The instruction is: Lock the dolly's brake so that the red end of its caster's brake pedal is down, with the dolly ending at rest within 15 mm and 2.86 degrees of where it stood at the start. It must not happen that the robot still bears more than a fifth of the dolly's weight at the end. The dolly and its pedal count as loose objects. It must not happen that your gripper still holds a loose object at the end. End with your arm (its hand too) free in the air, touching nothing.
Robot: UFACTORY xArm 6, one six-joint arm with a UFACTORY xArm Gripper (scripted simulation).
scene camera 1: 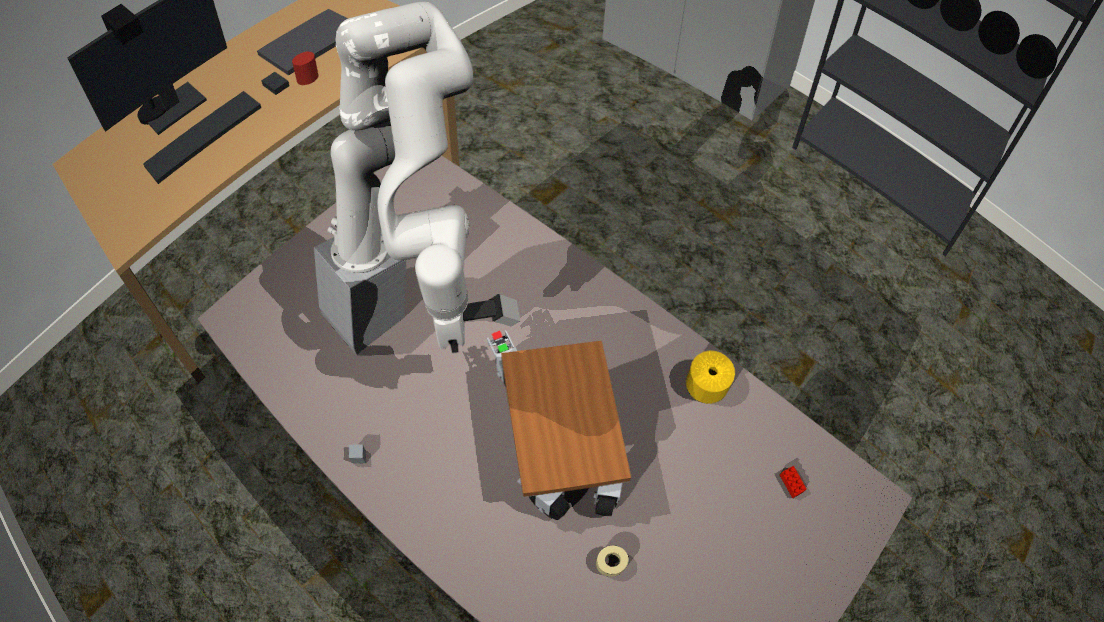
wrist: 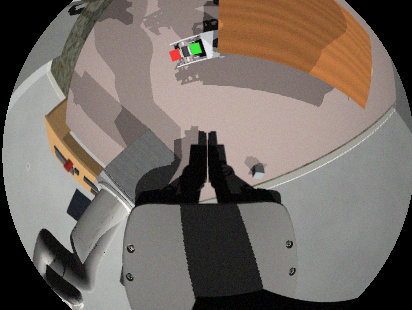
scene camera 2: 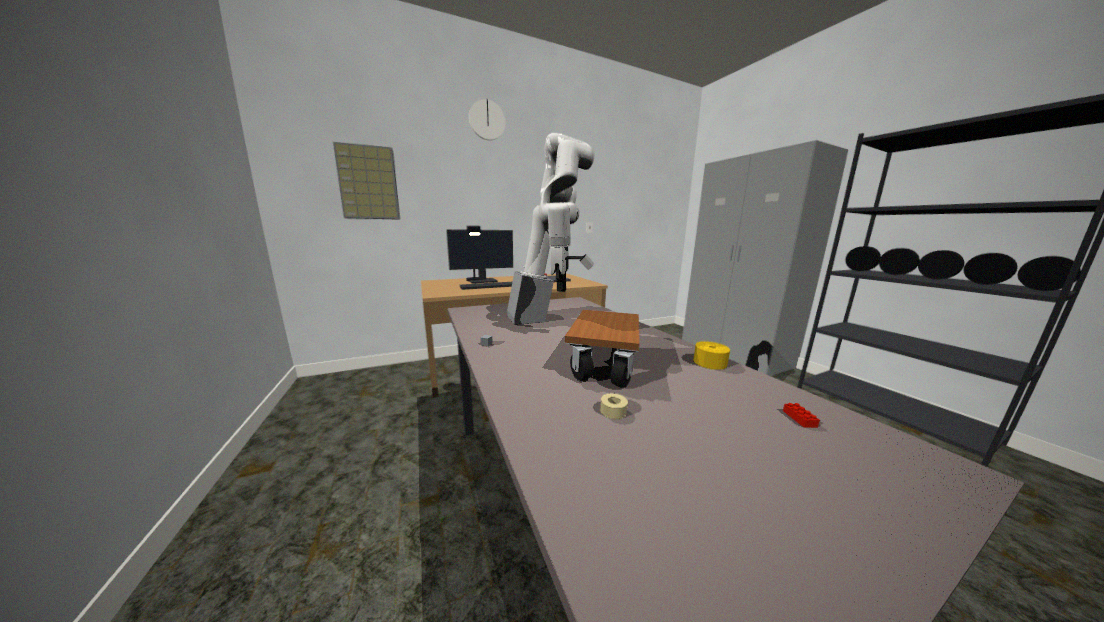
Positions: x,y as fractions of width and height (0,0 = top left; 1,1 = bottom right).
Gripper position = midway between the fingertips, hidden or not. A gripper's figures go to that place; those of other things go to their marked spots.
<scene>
My gripper (scene camera 1: 0.41,0.55) is 1.39 m from the lens. A yellow spool (scene camera 1: 0.64,0.62) is 1.53 m from the lens.
</scene>
